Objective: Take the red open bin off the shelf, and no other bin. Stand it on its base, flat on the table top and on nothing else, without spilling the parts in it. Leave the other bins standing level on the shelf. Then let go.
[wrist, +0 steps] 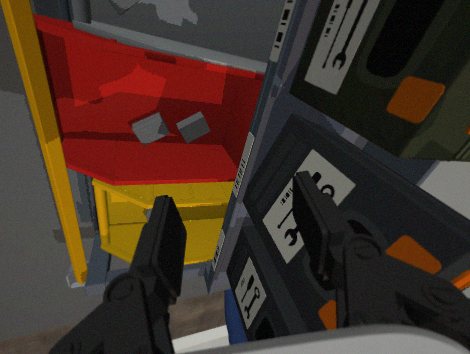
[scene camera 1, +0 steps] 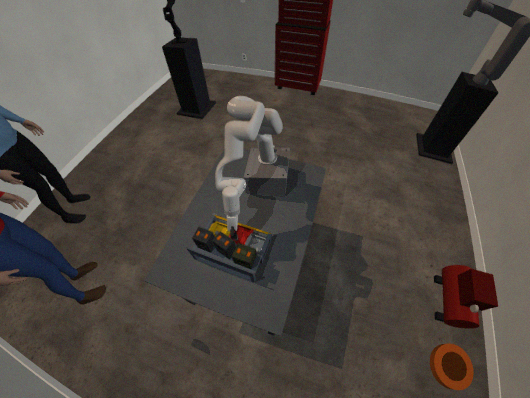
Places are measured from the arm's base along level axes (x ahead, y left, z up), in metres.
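Pixels of known places: gripper, fingertip midpoint: (wrist: 235, 203) (scene camera 1: 234, 233); arm's base, link origin: (scene camera 1: 267, 158).
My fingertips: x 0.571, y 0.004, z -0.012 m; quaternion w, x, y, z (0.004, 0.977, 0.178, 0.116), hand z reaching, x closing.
For each thing: its top centre in the pictures, then the offset to it from my fingertips. "spot": a spot on its surface instead. Level surfaces: height alone.
- red open bin, top centre: (wrist: 160, 130) (scene camera 1: 239, 234) dx -0.034, dy +0.003, dz -0.081 m
- shelf, surface spot: (scene camera 1: 220, 262) spot: dx +0.167, dy -0.010, dz -0.021 m
- yellow bin, top centre: (wrist: 180, 238) (scene camera 1: 216, 232) dx -0.009, dy -0.128, dz -0.087 m
- grey bin, top centre: (scene camera 1: 253, 245) dx -0.001, dy +0.103, dz -0.087 m
- yellow bar, top centre: (wrist: 45, 139) (scene camera 1: 241, 224) dx -0.110, dy -0.015, dz -0.096 m
- grey table, surface height: dz -0.168 m
The red open bin (scene camera 1: 243, 234) (wrist: 150, 160) stands on the shelf (scene camera 1: 220, 262) between a yellow bin (scene camera 1: 217, 229) (wrist: 165, 240) and a grey bin (scene camera 1: 257, 241) (wrist: 170, 42). Two grey block-like parts (wrist: 150, 129) (wrist: 193, 126) lie inside the red bin. My gripper (scene camera 1: 233, 233) (wrist: 235, 203) is open, with nothing between its fingers. In the wrist view its fingertips appear over the yellow bin's side and the middle dark case, below the red bin's near wall. Its exact height above them is hard to tell.
A yellow bar (scene camera 1: 260, 230) (wrist: 42, 120) runs along the shelf's robot-facing side. Three dark cases with orange latches (scene camera 1: 203, 239) (scene camera 1: 224, 243) (scene camera 1: 244, 255) stand on the shelf's other side, the middle one askew. The shelf stands on the grey table (scene camera 1: 225, 295).
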